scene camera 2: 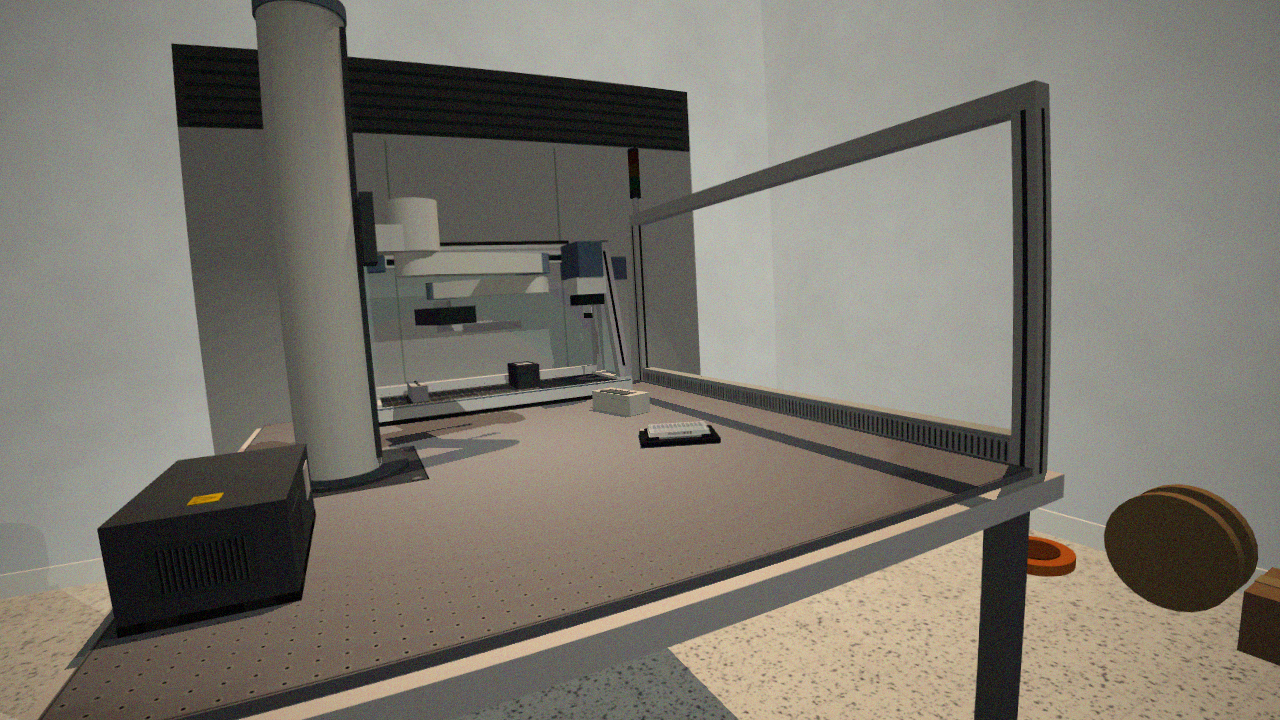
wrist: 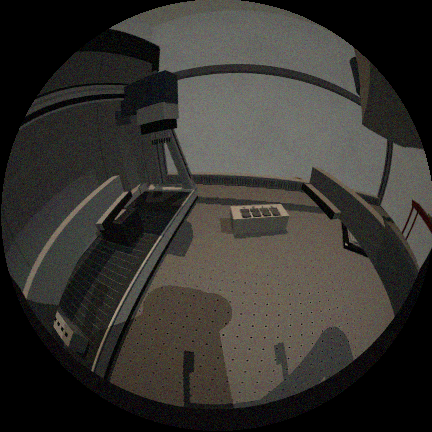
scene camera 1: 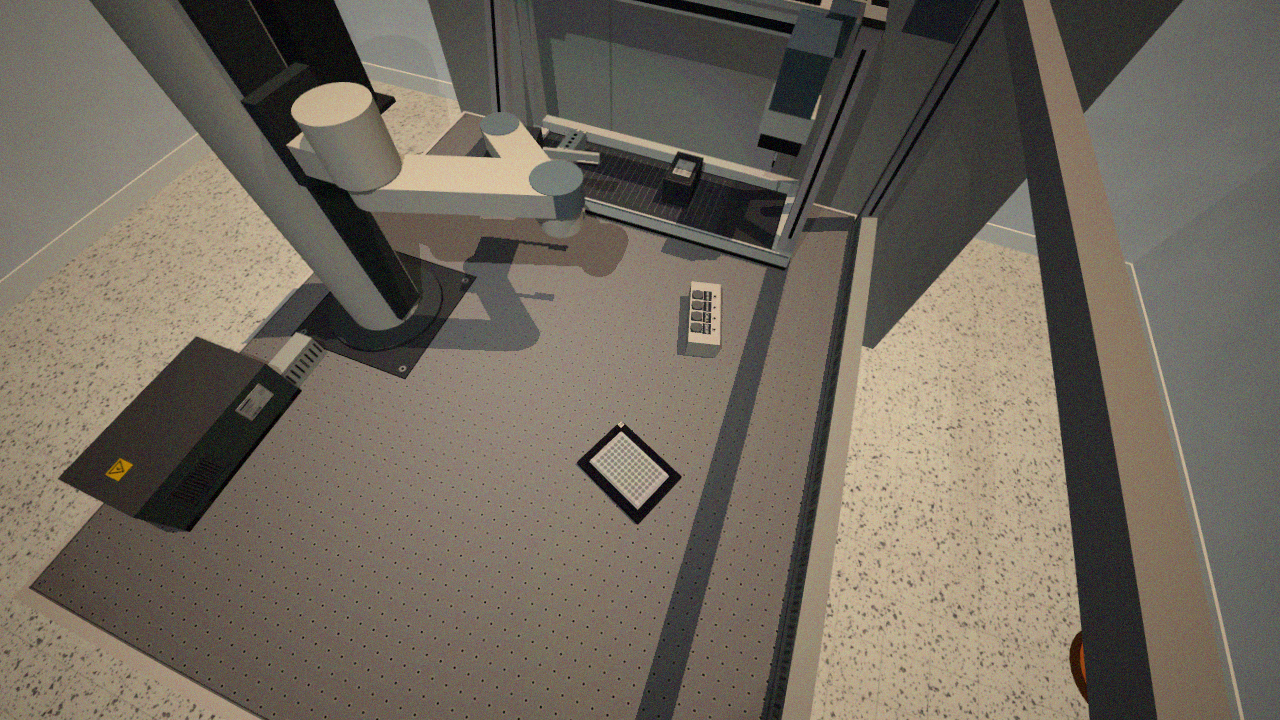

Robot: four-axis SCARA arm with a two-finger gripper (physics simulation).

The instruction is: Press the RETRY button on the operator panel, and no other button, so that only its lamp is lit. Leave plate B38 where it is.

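Where they show: gripper, fingertip midpoint: (scene camera 2: 505,324) (wrist: 216,175) (scene camera 1: 592,184); arm's base, origin of the base link: (scene camera 2: 342,479) (scene camera 1: 389,308).
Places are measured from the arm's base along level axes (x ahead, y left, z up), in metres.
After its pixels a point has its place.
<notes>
The operator panel (scene camera 1: 704,341) {x 0.717, y 0.136, z 0.066 m} (scene camera 2: 620,402) {x 0.675, y 0.161, z 0.045 m} (wrist: 260,225) {x 0.664, y 0.206, z 0.036 m} is a pale box on the table with a row of several dark buttons and a small lamp dot beside each. Its labels are too small to read, so I cannot tell which button is RETRY; no lamp looks lit. Plate B38 (scene camera 1: 631,470) {x 0.666, y -0.172, z 0.038 m} (scene camera 2: 678,430) {x 0.642, y -0.203, z 0.040 m} appears to be the white well plate lying in a black holder; in the wrist view a part shows behind the right finger. My gripper (scene camera 2: 484,325) {x 0.413, y 0.275, z 0.269 m} (wrist: 216,175) {x 0.413, y 0.275, z 0.269 m} is open and empty, high above the table and away from the panel; the arm partly hides it in scene camera 1.
A railed deck (scene camera 1: 626,183) {x 0.386, y 0.546, z 0.062 m} (wrist: 102,270) {x 0.399, y 0.549, z 0.062 m} with a black block (scene camera 1: 683,177) {x 0.539, y 0.541, z 0.132 m} (scene camera 2: 523,374) {x 0.514, y 0.515, z 0.104 m} stands at the back. A gantry head (scene camera 1: 796,89) {x 0.736, y 0.465, z 0.438 m} (scene camera 2: 583,268) {x 0.713, y 0.465, z 0.417 m} (wrist: 152,100) {x 0.698, y 0.507, z 0.404 m} hangs over its right end. A dark controller box (scene camera 1: 179,429) {x -0.082, y -0.409, z 0.128 m} (scene camera 2: 205,528) {x -0.113, y -0.550, z 0.111 m} and the arm's column (scene camera 2: 313,241) {x -0.003, y -0.075, z 0.451 m} stand left. A framed guard (scene camera 2: 1029,268) {x 1.004, y -0.712, z 0.333 m} runs along the right edge.
</notes>
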